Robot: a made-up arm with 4 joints.
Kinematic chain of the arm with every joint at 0, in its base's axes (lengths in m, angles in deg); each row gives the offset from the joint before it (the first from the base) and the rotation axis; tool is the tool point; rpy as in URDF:
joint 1: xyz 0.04 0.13 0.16 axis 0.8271 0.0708 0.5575
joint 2: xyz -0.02 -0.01 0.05 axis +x
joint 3: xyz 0.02 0 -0.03 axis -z
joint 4: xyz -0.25 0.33 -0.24 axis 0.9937 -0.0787 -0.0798
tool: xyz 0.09 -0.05 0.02 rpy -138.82 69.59 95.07
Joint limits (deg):
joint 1: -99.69..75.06
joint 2: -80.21..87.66
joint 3: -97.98..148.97
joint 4: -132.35..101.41
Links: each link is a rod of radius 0.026 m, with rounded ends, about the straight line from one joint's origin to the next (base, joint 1, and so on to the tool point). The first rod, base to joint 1, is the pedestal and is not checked.
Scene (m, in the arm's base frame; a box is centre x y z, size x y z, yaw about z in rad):
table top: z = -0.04
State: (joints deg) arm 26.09 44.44 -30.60 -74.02
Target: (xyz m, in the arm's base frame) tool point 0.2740 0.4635 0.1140
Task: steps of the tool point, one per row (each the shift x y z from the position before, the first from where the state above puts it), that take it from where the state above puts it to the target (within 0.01 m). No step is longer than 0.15 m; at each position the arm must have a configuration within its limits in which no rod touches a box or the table.
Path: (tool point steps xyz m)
1: 0.0569 0.0712 0.0245
2: 0.0745 0.0670 0.0028
3: 0.0883 0.0535 -0.0181
4: 0.0974 0.0324 -0.0361
5: 0.0999 0.0054 -0.0486
6: 0.0958 -0.0243 -0.0549
7: 0.0847 -0.0537 -0.0541

